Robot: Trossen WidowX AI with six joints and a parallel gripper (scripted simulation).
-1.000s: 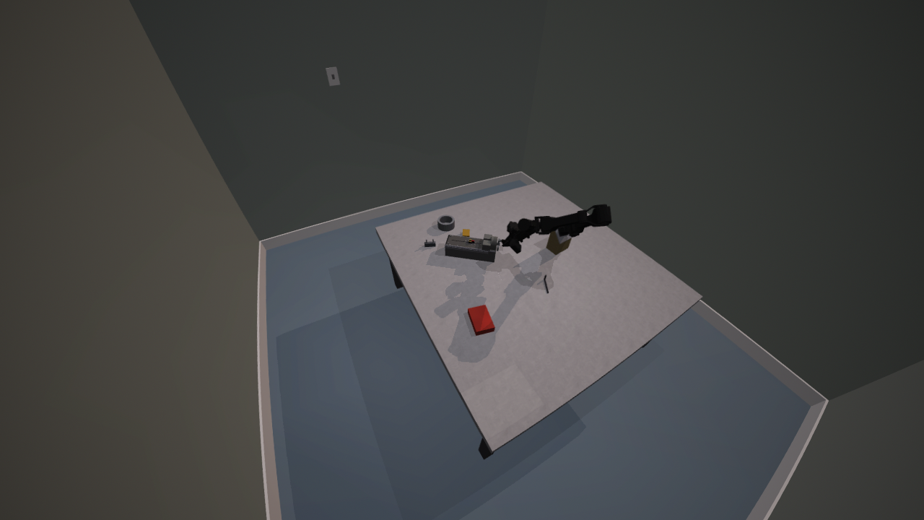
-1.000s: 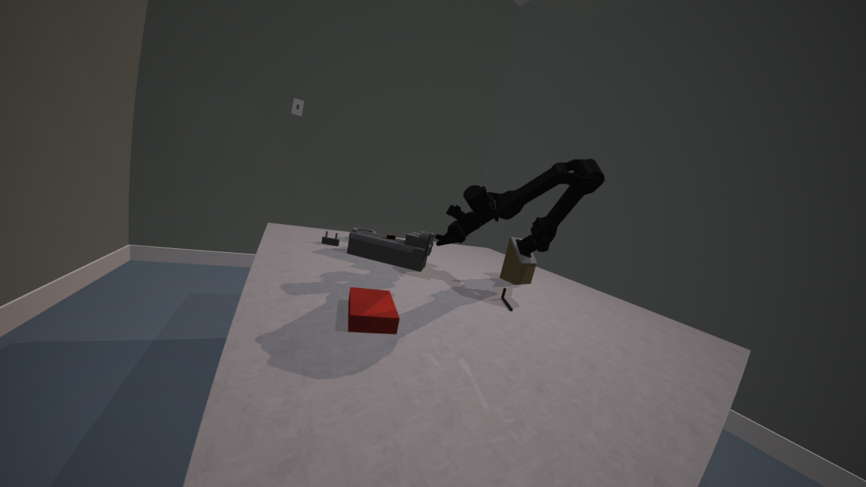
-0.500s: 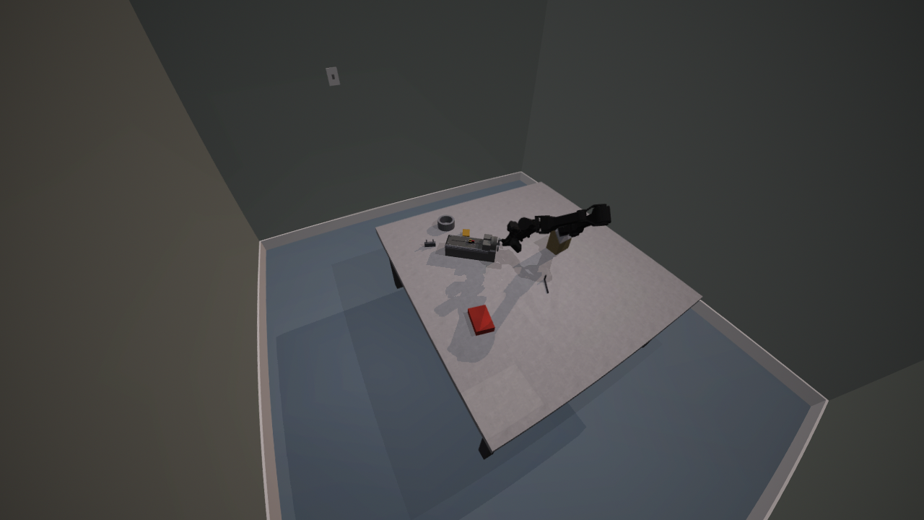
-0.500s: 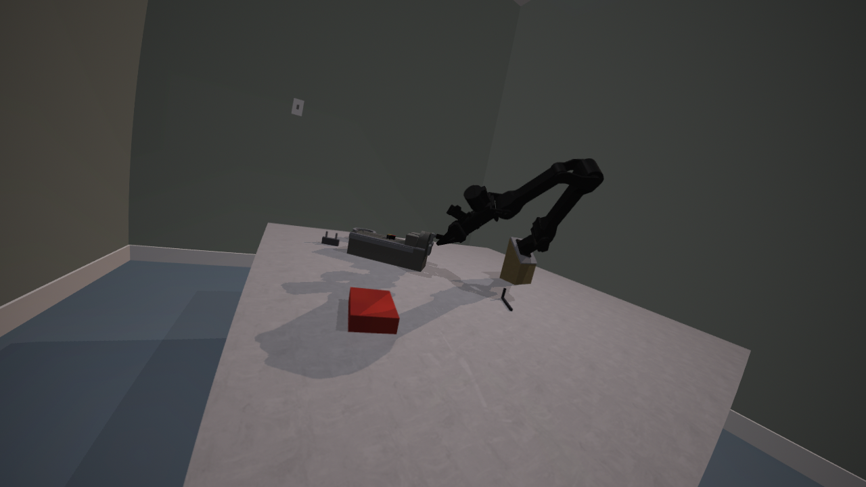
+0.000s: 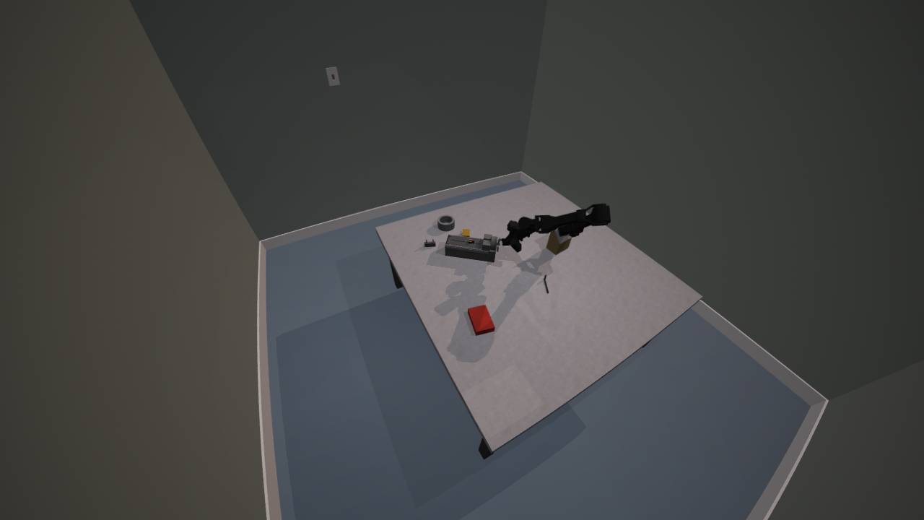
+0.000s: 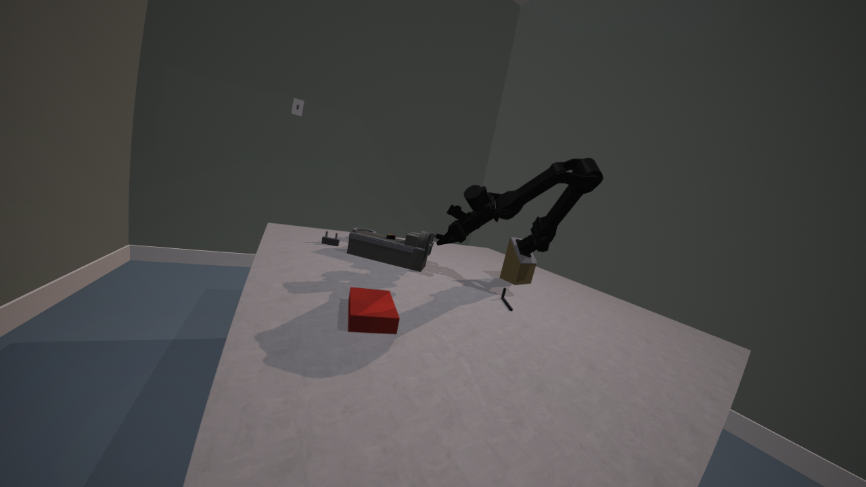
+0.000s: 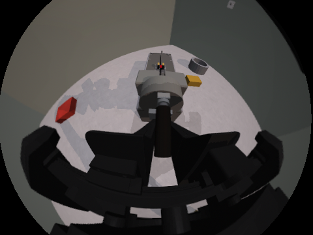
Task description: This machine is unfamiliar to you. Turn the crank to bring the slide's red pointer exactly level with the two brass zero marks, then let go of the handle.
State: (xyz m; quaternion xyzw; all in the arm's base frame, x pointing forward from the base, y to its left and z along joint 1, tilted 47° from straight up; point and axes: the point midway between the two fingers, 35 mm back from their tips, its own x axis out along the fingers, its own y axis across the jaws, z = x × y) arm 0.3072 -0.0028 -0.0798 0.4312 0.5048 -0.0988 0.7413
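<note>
My gripper tip is now 3 cm below the black crank handle, 1 cm to the right of it and 1 cm past it. From my gripper tip the other things lie so: yellow block: 24 cm to the right, 8 cm below, 8 cm ahead; then red pointer: 12 cm ahead, 9 cm to the right, 1 cm below; then black bent key: 25 cm to the left, 10 cm behind, 8 cm below.
</note>
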